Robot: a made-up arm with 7 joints.
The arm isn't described. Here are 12 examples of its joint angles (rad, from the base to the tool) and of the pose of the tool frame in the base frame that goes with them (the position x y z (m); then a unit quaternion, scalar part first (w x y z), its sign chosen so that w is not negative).
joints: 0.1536 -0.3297 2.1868 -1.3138 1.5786 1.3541 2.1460
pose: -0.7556 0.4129 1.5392 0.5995 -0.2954 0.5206 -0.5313
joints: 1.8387 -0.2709 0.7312 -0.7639 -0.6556 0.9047 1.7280
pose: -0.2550 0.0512 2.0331 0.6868 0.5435 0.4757 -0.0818
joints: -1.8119 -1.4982 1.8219 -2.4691 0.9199 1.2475 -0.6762
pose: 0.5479 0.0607 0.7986 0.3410 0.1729 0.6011 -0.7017
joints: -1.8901 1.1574 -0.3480 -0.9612 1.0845 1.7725 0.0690
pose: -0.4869 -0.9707 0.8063 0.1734 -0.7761 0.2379 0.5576
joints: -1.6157 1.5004 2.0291 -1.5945 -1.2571 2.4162 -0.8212
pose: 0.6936 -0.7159 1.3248 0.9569 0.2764 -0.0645 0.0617
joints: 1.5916 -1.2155 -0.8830 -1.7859 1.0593 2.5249 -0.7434
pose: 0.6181 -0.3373 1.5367 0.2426 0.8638 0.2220 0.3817
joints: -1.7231 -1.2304 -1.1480 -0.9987 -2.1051 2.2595 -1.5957
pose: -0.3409 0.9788 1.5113 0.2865 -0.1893 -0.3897 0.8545
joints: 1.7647 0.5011 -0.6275 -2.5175 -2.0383 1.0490 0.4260
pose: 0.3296 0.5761 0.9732 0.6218 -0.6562 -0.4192 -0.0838
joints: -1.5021 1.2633 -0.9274 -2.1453 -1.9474 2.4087 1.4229
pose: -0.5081 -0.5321 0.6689 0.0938 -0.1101 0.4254 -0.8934
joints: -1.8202 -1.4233 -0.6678 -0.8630 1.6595 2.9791 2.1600
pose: -0.0971 0.9959 1.5000 0.2780 0.6983 0.0091 0.6595
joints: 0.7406 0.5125 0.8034 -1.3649 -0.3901 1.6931 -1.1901
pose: 0.3228 0.9082 1.3580 0.5550 -0.3676 0.4338 0.6071
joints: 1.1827 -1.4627 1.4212 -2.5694 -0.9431 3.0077 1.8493
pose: -0.6073 0.0392 1.0602 0.6065 0.4074 0.0777 0.6783
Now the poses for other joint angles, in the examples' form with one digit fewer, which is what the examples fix.
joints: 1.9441 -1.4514 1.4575 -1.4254 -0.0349 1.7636 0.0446
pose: -0.394 -0.923 1.170 0.323 0.109 -0.163 0.926
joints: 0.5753 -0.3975 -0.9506 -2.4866 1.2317 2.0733 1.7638
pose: 0.438 -0.242 1.213 0.599 -0.439 -0.277 0.610
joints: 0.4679 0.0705 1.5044 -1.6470 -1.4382 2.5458 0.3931
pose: -0.243 0.719 1.644 0.727 0.120 -0.045 0.675
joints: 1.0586 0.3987 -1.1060 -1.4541 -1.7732 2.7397 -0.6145
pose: 0.860 0.219 1.565 0.702 -0.712 -0.006 0.006
